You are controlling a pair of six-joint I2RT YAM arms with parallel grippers.
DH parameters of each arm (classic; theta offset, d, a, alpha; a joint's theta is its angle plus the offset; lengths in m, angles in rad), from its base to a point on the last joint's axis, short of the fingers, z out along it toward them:
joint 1: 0 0.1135 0.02 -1.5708
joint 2: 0 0 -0.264 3.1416
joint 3: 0.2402 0 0.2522 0
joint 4: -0.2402 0 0.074 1.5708
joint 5: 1.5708 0 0 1.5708
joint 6: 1.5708 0.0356 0 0
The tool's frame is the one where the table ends.
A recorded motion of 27 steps. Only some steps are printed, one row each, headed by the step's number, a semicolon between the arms.
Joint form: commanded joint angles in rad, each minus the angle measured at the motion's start. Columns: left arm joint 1, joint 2, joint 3, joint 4, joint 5, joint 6; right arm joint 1, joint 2, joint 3, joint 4, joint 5, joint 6.
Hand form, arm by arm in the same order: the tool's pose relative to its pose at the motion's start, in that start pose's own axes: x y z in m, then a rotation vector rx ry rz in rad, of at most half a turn. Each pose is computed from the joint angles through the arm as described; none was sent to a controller.
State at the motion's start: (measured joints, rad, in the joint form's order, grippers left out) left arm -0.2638 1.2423 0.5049 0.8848 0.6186 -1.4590; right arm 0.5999 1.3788 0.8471 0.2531 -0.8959 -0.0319
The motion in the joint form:
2: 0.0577 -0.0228 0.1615 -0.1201 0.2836 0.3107; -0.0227 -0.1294 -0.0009 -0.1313 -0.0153 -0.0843
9: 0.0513 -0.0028 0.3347 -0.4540 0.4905 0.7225; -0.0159 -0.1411 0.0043 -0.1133 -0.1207 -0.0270
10: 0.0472 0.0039 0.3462 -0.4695 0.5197 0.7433; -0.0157 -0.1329 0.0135 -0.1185 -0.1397 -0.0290
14: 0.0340 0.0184 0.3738 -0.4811 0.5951 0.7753; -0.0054 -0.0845 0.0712 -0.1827 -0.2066 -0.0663
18: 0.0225 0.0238 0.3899 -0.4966 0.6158 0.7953; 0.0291 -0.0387 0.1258 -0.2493 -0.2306 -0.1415
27: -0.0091 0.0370 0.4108 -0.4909 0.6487 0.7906; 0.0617 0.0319 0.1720 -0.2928 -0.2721 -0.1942
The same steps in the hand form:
2: -0.0186 -0.0425 0.0056 0.0985 0.2094 0.3611; -0.0155 0.0199 -0.0240 0.0067 -0.0027 -0.0782
9: -0.0242 -0.0622 0.0192 0.1310 0.4340 0.6241; -0.0214 0.0272 -0.0247 -0.1042 -0.0267 -0.0508
10: -0.0236 -0.0629 0.0209 0.1465 0.4651 0.6326; -0.0224 0.0265 -0.0237 -0.1235 -0.0250 -0.0496
14: -0.0216 -0.0675 0.0253 0.2019 0.5399 0.6550; -0.0266 0.0226 -0.0156 -0.2019 0.0002 -0.0425
18: -0.0197 -0.0702 0.0282 0.2223 0.5673 0.6664; -0.0294 0.0229 -0.0026 -0.2622 0.0262 -0.0735
27: -0.0139 -0.0747 0.0351 0.2634 0.6196 0.6643; -0.0255 0.0190 0.0147 -0.3391 0.0540 -0.0718

